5 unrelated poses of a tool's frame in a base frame.
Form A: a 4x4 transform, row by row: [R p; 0 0 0 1], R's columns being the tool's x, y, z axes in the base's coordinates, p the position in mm. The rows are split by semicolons.
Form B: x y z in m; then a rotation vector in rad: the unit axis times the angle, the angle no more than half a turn. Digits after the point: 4 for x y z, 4 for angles.
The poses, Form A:
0.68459 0.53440 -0.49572 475.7; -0.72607 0.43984 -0.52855 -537.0; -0.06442 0.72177 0.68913 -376.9; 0 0 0 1
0.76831 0.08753 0.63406 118.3; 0.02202 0.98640 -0.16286 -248.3; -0.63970 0.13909 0.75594 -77.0; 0 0 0 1
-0.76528 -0.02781 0.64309 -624.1; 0.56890 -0.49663 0.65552 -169.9; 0.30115 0.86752 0.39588 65.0; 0 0 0 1
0.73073 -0.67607 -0.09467 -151.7; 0.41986 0.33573 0.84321 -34.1; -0.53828 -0.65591 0.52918 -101.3; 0 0 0 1
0.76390 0.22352 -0.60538 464.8; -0.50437 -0.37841 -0.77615 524.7; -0.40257 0.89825 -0.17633 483.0; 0 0 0 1
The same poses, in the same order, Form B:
0.4757 -0.5370 -0.3769 0.7883 -0.2719 -0.7947
0.1183 -0.2483 -0.0770 0.1646 0.6945 -0.0357
-0.6241 -0.1699 0.0650 0.8170 1.3178 2.2996
-0.1517 -0.0341 -0.1013 -0.9959 0.2947 0.7281
0.4648 0.5247 0.4830 1.8023 -0.2183 -0.7835

